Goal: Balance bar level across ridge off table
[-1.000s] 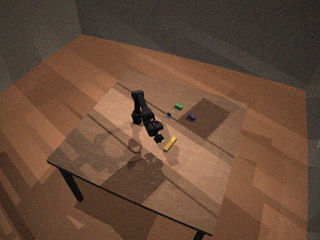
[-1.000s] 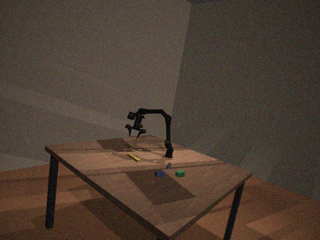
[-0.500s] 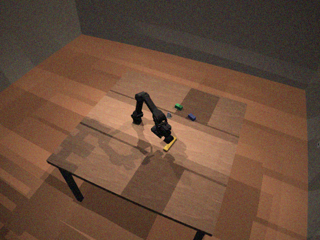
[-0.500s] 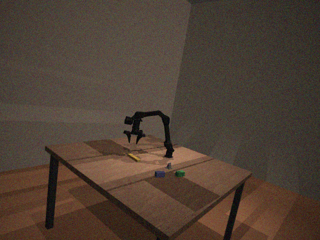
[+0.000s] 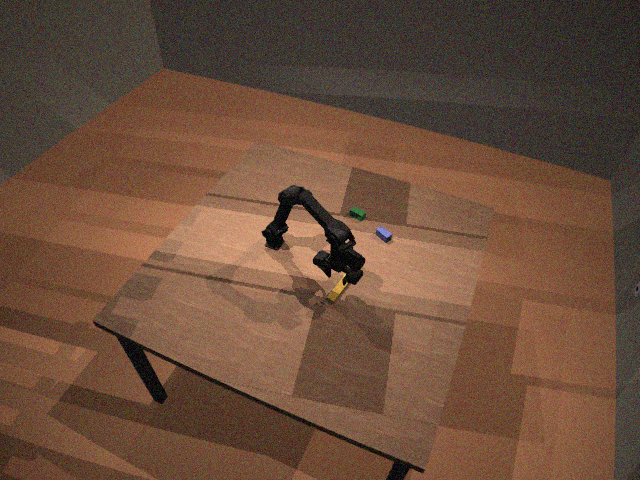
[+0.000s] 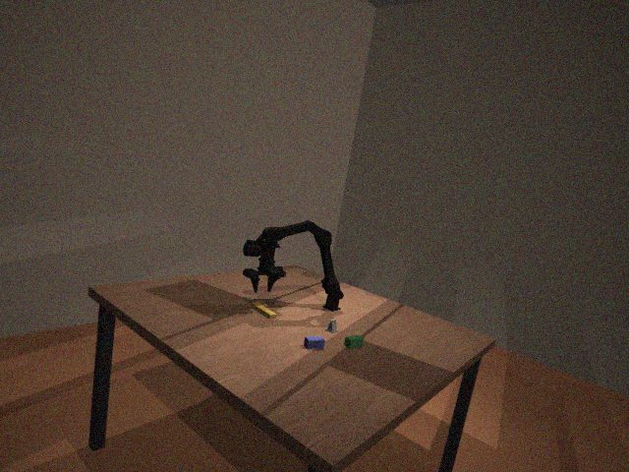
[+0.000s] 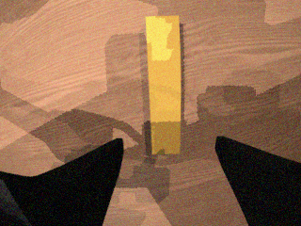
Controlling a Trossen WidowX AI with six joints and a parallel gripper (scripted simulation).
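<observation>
Right now my gripper tip is 7 cm above the yellow bar, 3 cm to the right of it and 1 cm short of it. Also, from my gripper tip: blue block: 37 cm to the left, 7 cm ahead, 6 cm below; then green block: 45 cm to the left, 8 cm behind, 6 cm below.
</observation>
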